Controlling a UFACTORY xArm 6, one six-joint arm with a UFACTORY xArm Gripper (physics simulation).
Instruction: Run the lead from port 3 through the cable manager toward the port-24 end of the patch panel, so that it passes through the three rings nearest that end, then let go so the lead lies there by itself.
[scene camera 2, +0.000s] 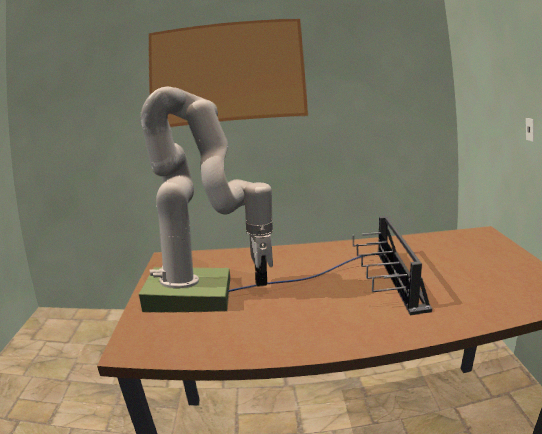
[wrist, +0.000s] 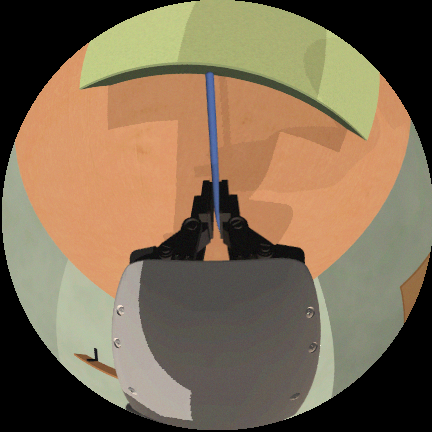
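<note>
The blue lead (scene camera 2: 295, 281) (wrist: 212, 125) runs from the robot's green base block, past my fingers, and rises to the rings at the panel. Its free end is close to the block's edge. My gripper (scene camera 2: 261, 281) (wrist: 215, 193) is shut on the lead, low over the table, with the end part sticking out toward the block. The black patch panel (scene camera 2: 414, 287) stands on the right of the table. The cable manager's grey wire rings (scene camera 2: 372, 285) stick out from its left side. Which ring the lead meets, and the port numbers, are too small to tell.
The green base block (scene camera 2: 185, 303) (wrist: 250, 45) carries the arm and lies just beyond the lead's free end. The wooden table (scene camera 2: 280, 345) has its front edge toward the scene camera. A brown board (scene camera 2: 230, 70) hangs on the back wall.
</note>
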